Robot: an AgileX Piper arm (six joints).
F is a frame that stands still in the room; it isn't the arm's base.
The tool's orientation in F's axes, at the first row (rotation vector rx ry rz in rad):
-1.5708, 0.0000, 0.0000
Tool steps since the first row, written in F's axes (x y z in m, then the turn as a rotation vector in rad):
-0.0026, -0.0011, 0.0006, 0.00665, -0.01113, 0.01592
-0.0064, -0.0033, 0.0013, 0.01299, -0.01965, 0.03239
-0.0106, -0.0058, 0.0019, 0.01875, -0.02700, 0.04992
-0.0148, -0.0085, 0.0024, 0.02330, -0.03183, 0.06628
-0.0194, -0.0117, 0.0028, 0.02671, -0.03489, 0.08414
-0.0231, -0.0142, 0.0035, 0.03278, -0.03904, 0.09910
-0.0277, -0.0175, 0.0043, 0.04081, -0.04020, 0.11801
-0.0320, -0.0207, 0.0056, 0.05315, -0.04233, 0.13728
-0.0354, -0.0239, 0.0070, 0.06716, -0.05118, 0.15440
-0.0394, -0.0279, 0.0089, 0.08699, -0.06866, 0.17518
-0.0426, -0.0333, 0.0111, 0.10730, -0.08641, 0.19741
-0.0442, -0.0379, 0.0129, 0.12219, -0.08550, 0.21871
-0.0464, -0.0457, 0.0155, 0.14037, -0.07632, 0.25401
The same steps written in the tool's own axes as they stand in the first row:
-0.0026, -0.0006, -0.0011, 0.00665, -0.01592, -0.01113
-0.0064, -0.0013, -0.0033, 0.01299, -0.03239, -0.01965
-0.0106, -0.0019, -0.0058, 0.01875, -0.04992, -0.02700
-0.0148, -0.0024, -0.0085, 0.02330, -0.06628, -0.03183
-0.0194, -0.0028, -0.0117, 0.02671, -0.08414, -0.03489
-0.0231, -0.0035, -0.0142, 0.03278, -0.09910, -0.03904
-0.0277, -0.0043, -0.0175, 0.04081, -0.11801, -0.04020
-0.0320, -0.0056, -0.0207, 0.05315, -0.13728, -0.04233
-0.0354, -0.0070, -0.0239, 0.06716, -0.15440, -0.05118
-0.0394, -0.0089, -0.0279, 0.08699, -0.17518, -0.06866
-0.0426, -0.0111, -0.0333, 0.10730, -0.19741, -0.08641
-0.0442, -0.0129, -0.0379, 0.12219, -0.21871, -0.08550
-0.0464, -0.0155, -0.0457, 0.14037, -0.25401, -0.07632

